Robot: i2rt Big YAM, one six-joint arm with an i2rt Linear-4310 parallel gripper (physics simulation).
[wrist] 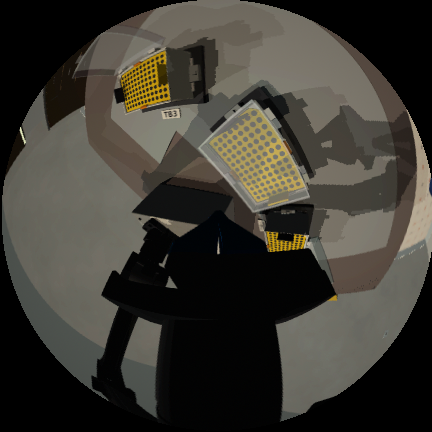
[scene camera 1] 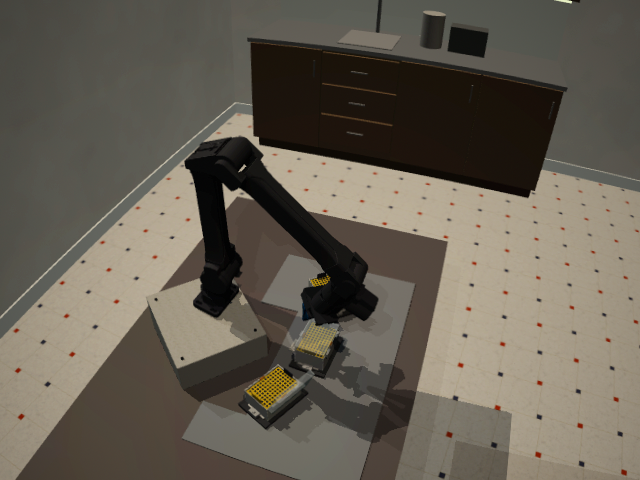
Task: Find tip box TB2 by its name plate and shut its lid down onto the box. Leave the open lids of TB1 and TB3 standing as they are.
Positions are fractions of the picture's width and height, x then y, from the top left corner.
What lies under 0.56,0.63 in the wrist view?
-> My gripper.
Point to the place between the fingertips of my gripper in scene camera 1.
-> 0.48,0.67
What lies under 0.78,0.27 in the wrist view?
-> A grey mat.
